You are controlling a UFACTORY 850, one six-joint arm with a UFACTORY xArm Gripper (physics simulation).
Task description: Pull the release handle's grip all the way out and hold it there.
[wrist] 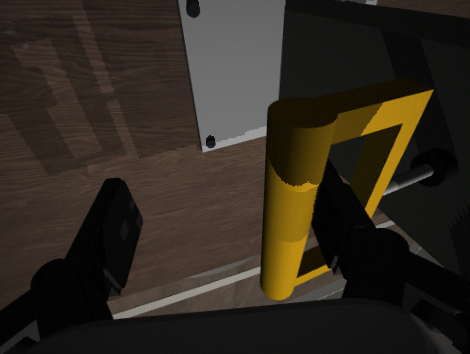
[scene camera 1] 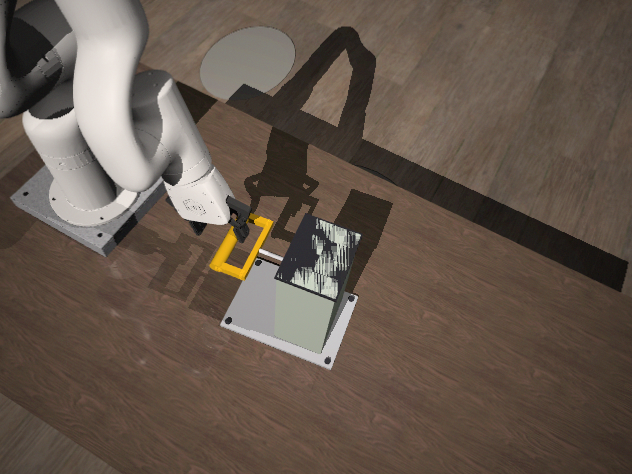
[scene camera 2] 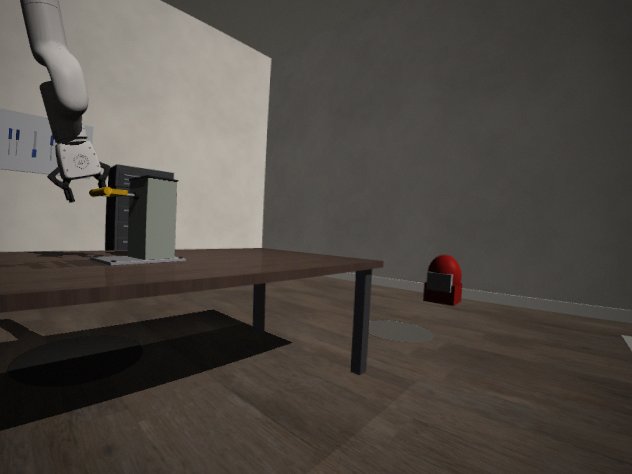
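The release handle is a yellow frame with a thick round grip [scene camera 1: 224,250] [scene camera 2: 96,192] [wrist: 289,215]. A metal rod [scene camera 1: 270,254] [scene camera 2: 132,194] [wrist: 411,180] shows between the frame and the pale green box [scene camera 1: 301,311] [scene camera 2: 161,219]; the frame stands apart from the box. My gripper [scene camera 1: 219,232] [scene camera 2: 86,192] [wrist: 220,190] is open around the grip. In the wrist view its right finger reaches into the yellow frame, behind the grip and close against it; whether they touch is hard to tell. The left finger stands well away on the outer side.
The box stands on a light base plate [scene camera 1: 250,301] [scene camera 2: 122,261] [wrist: 235,65] with dark bolts, on the brown wooden table [scene camera 1: 408,331] [scene camera 2: 285,262]. The arm's grey base [scene camera 1: 109,239] is at the left. A dark drawer cabinet [scene camera 2: 122,219] stands behind the table.
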